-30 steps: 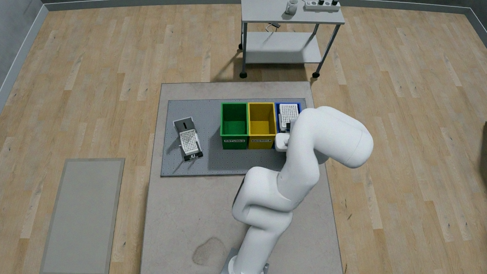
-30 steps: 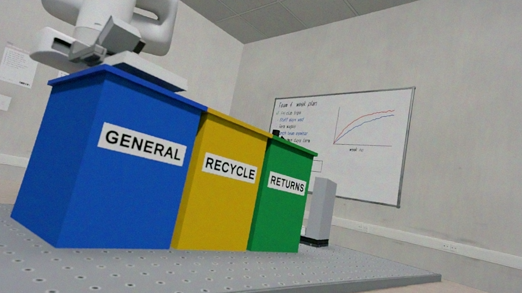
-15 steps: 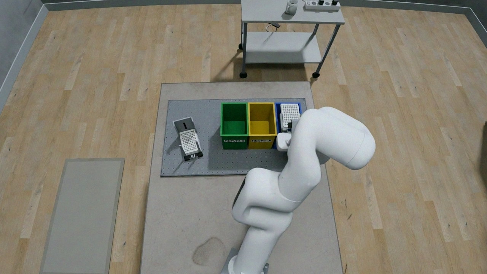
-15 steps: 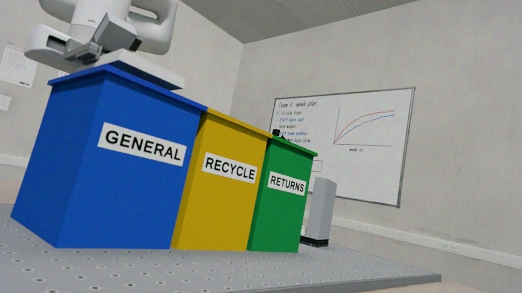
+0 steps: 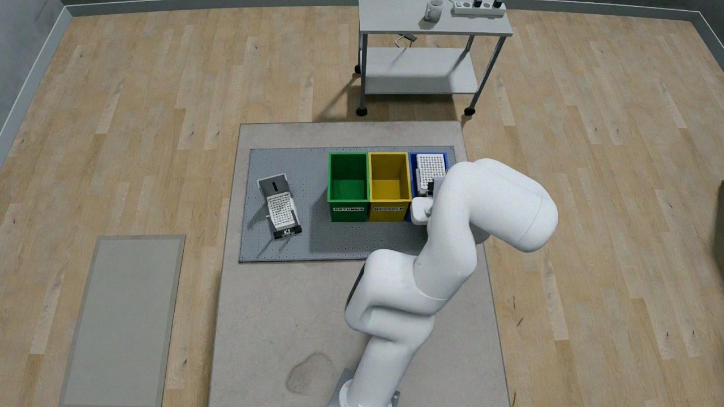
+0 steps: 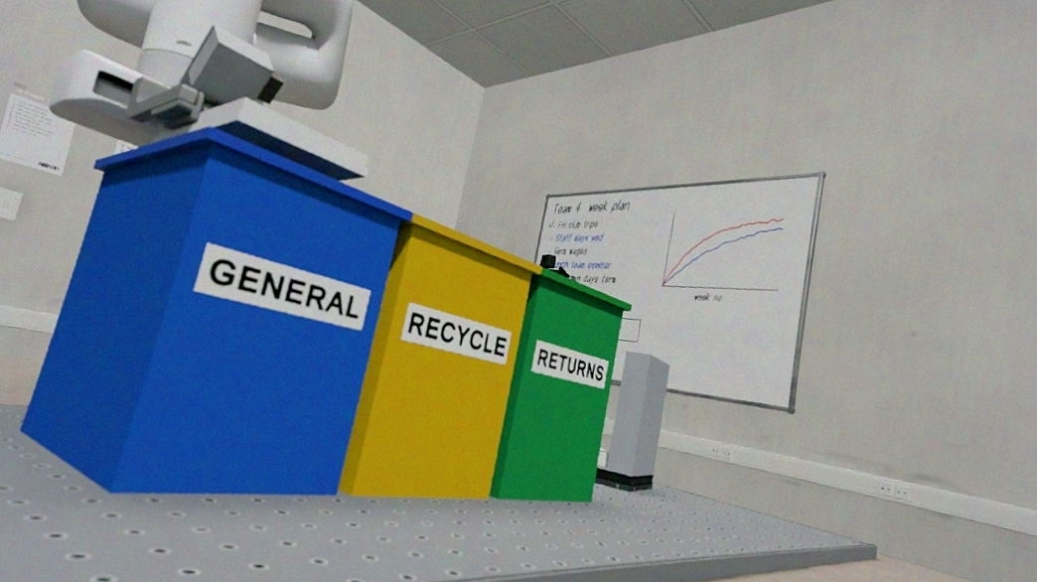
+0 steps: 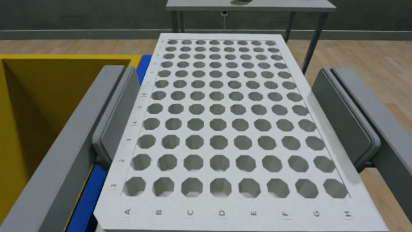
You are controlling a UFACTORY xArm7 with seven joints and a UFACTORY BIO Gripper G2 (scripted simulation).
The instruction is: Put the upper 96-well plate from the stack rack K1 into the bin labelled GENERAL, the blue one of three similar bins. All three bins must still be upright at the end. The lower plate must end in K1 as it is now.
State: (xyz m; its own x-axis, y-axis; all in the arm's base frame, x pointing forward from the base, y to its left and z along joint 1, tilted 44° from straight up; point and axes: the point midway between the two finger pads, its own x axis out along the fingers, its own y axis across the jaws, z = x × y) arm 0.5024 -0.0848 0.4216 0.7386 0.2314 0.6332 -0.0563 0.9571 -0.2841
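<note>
Now: hand 20 mm short of the blue general bin and 130 mm above it. Also, from my hand: yellow recycle bin (10 mm ahead, 130 mm to the left, 130 mm below); then green returns bin (260 mm to the left, 130 mm below).
</note>
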